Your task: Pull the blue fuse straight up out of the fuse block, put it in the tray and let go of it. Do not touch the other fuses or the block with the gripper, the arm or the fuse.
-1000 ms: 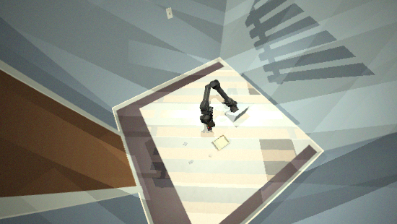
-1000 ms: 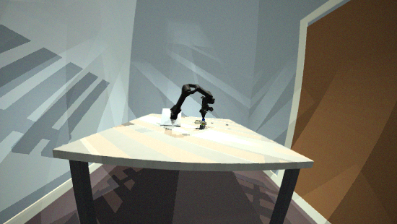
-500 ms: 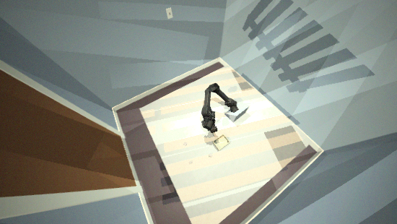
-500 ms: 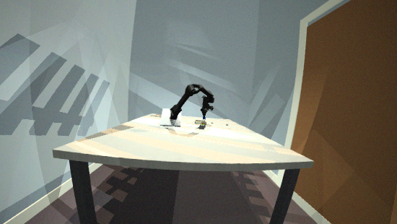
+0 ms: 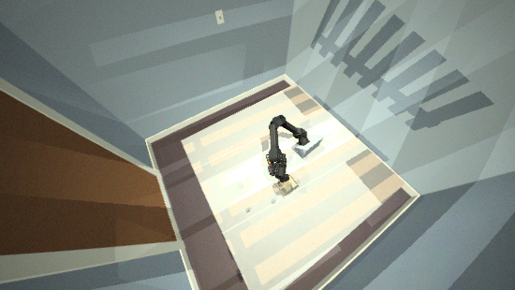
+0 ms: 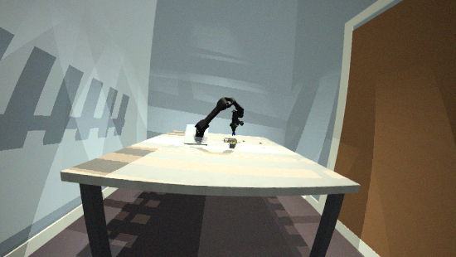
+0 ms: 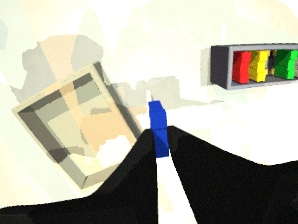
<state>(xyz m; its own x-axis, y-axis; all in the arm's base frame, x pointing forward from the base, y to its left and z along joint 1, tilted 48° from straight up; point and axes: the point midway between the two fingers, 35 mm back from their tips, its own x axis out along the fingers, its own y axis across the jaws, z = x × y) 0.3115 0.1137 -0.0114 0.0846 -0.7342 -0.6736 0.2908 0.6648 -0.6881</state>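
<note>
Right now my gripper tip is 100 mm above the flat tan tray, 80 mm to the right of it and 20 mm past it. Round my gripper tip: red fuse: 100 mm to the right, 80 mm below, 10 mm behind; then blue fuse: 10 mm below; then yellow fuse: 110 mm to the right, 80 mm below, 10 mm behind.
</note>
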